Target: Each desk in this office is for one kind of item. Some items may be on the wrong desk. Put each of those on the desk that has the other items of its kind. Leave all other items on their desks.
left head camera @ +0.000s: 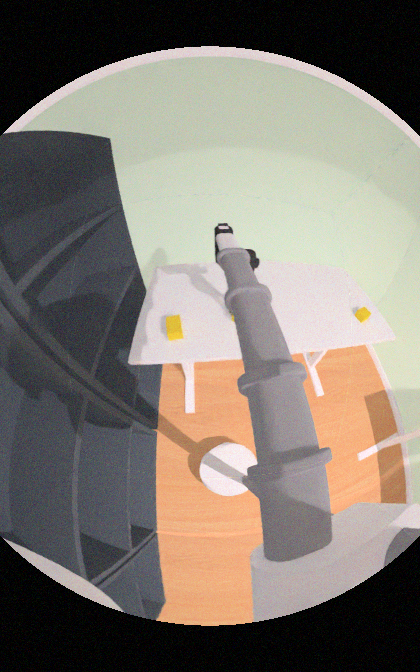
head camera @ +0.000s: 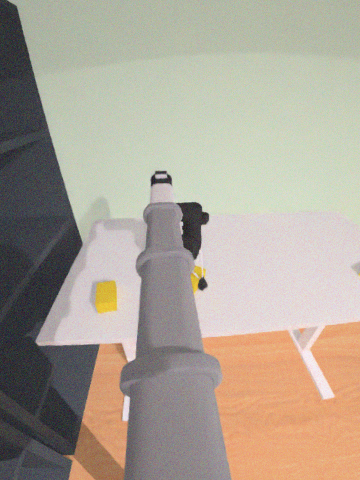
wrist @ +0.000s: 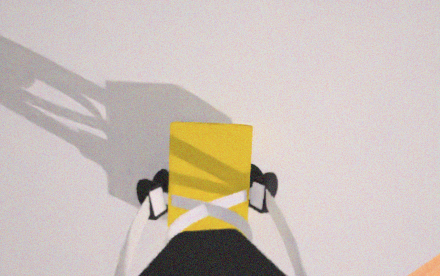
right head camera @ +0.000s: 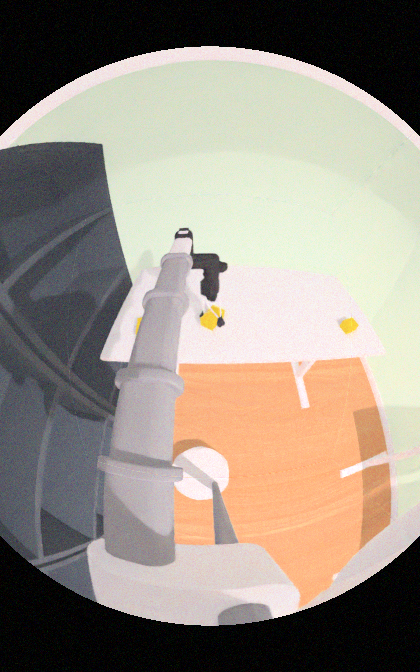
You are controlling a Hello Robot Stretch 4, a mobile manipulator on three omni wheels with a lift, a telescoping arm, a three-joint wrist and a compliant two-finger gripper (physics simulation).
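Frame: origin at the robot's base, x ahead, y left, z up, level; centimetres.
Seen in the pictures: gripper, fingertip midpoint: (wrist: 208, 181).
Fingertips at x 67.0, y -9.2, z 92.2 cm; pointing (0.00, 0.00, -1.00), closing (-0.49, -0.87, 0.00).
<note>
Offsets run from my fingertips to a thing's top centre. Level surfaces: height alone.
My gripper (wrist: 208, 181) (right head camera: 211, 318) is shut on a yellow box @[dx +0.6, dy -0.2, dz +5.5 cm] (wrist: 210, 150) (right head camera: 209, 322), one fingertip on each side. The box is over the white desk @[dz +0.0 cm] (head camera: 280, 280) (left head camera: 310, 305) (right head camera: 285, 310) (wrist: 350, 100), and its shadow falls on the top close beside it. The exact gap below it cannot be told. The arm hides most of the held box in the left head camera view. A second yellow box @[dx -4.6, dy +30.7, dz +4.5 cm] (head camera: 106, 296) (left head camera: 174, 327) lies on the desk's left part, mostly hidden in the right head camera view. A third yellow item (left head camera: 363, 314) (right head camera: 349, 325) lies near the right end.
A tall dark shelf unit or cabinet (left head camera: 115, 175) (right head camera: 107, 175) stands close on the left, beside the desk's left end. A round white object (left head camera: 227, 469) (right head camera: 202, 473) is on the wooden floor before the desk. A pale green wall is behind the desk. A white leg (right head camera: 362, 465) shows at lower right.
</note>
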